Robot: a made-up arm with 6 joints. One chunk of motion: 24 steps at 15 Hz.
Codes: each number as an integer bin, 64 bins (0 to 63) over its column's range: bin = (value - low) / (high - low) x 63, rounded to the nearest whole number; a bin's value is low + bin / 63 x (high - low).
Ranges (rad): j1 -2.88..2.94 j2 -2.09..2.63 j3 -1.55..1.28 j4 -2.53..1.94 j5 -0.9..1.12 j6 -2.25..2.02
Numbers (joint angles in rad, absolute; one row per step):
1: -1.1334 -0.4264 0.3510 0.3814 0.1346 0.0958
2: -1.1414 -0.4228 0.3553 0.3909 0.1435 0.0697
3: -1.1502 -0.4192 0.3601 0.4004 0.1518 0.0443
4: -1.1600 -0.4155 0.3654 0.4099 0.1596 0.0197
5: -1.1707 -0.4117 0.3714 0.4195 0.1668 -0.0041
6: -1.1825 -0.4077 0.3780 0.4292 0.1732 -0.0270
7: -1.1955 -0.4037 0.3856 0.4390 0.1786 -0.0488
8: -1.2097 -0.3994 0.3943 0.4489 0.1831 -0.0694
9: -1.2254 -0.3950 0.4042 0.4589 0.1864 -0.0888
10: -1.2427 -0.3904 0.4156 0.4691 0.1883 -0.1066
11: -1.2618 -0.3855 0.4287 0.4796 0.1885 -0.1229
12: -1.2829 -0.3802 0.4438 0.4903 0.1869 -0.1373
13: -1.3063 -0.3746 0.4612 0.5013 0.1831 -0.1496
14: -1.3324 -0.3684 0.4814 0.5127 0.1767 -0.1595
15: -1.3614 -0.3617 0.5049 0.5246 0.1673 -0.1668
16: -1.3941 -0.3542 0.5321 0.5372 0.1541 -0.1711
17: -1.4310 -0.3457 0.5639 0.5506 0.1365 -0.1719
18: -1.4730 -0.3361 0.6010 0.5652 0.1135 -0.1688
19: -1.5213 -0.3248 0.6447 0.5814 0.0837 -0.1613
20: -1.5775 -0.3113 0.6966 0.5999 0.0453 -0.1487
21: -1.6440 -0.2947 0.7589 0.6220 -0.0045 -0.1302
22: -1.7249 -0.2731 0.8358 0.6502 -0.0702 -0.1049
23: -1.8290 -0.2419 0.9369 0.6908 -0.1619 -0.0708
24: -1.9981 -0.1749 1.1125 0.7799 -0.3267 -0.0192
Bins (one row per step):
1: 19 22 42 41 32 35
2: 19 22 42 41 33 34
3: 19 22 43 41 33 34
4: 19 22 43 41 33 33
5: 19 22 43 42 33 33
6: 18 22 43 42 33 33
7: 18 23 43 42 34 32
8: 18 23 43 42 34 32
9: 18 23 44 42 34 32
10: 18 23 44 42 34 32
11: 18 23 44 42 34 31
12: 17 23 44 43 34 31
13: 17 23 45 43 34 31
14: 17 23 45 43 34 31
15: 16 23 46 43 33 31
16: 16 23 46 43 33 31
17: 16 23 47 43 32 31
18: 15 23 48 44 32 31
19: 15 24 49 44 31 31
20: 14 24 50 44 29 31
21: 13 24 51 44 28 31
22: 13 24 53 45 26 32
23: 11 25 55 45 23 32
24: 10 26 59 47 18 33

